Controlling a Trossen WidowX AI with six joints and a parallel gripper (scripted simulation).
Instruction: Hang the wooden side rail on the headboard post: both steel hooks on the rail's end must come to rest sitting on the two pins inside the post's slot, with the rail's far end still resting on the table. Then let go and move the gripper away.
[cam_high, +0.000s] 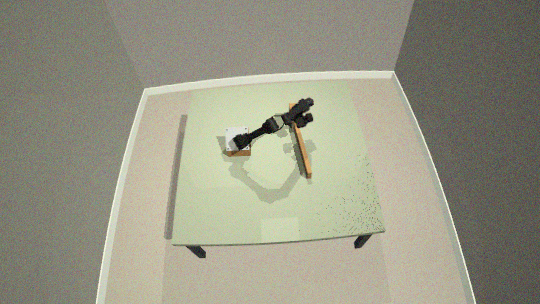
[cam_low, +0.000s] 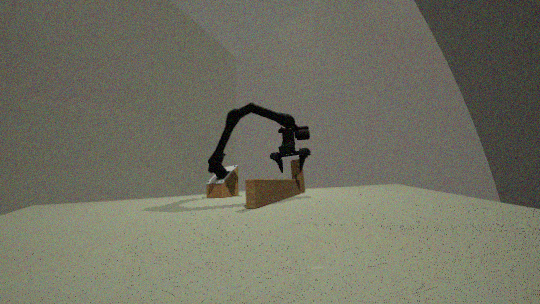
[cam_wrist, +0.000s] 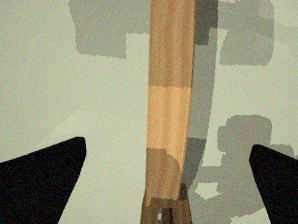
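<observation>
My gripper tip is now 2 cm past the wooden headboard post, 13 cm to the right of it and 2 cm above it.
</observation>
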